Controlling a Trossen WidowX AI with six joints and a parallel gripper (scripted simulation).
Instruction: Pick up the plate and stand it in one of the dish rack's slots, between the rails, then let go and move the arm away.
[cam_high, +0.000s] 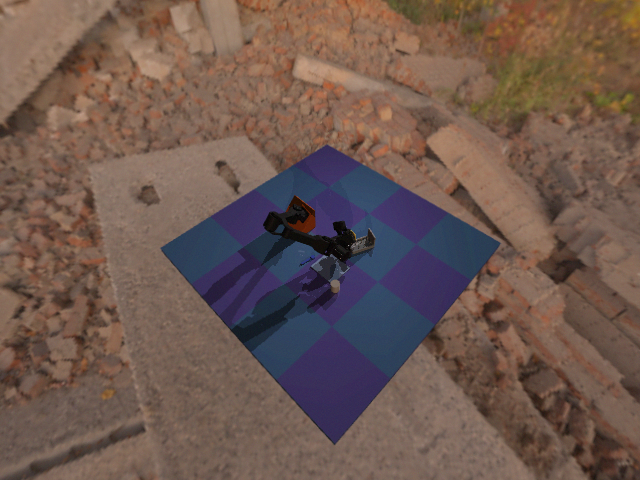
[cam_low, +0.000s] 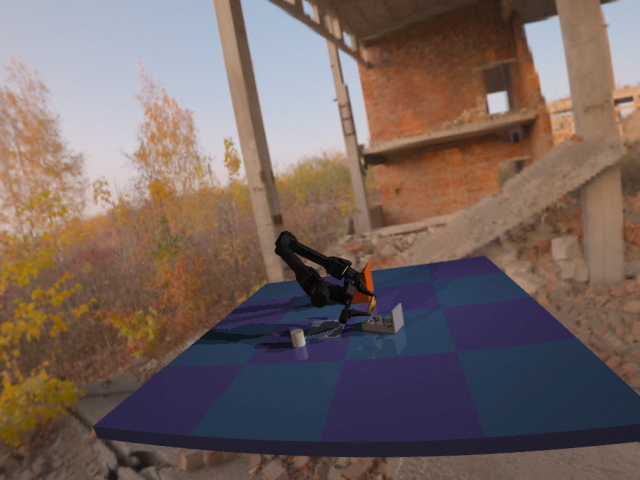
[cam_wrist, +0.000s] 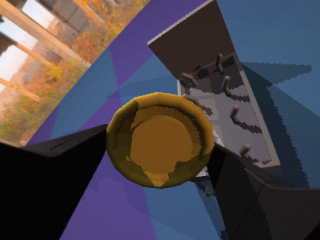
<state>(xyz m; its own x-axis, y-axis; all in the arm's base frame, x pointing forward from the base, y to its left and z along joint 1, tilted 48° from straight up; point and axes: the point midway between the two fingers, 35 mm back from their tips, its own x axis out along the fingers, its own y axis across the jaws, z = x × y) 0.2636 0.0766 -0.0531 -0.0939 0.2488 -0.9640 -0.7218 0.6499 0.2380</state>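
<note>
The grey dish rack is 4 cm ahead of my gripper tip, 3 cm to the left of it and 4 cm below it. The rest, counted from my gripper tip: white cylinder (16 cm ahead, 24 cm to the right, 4 cm below); then pale blue mat (5 cm ahead, 18 cm to the right, 6 cm below); then yellow plate (1 cm to the right).
</note>
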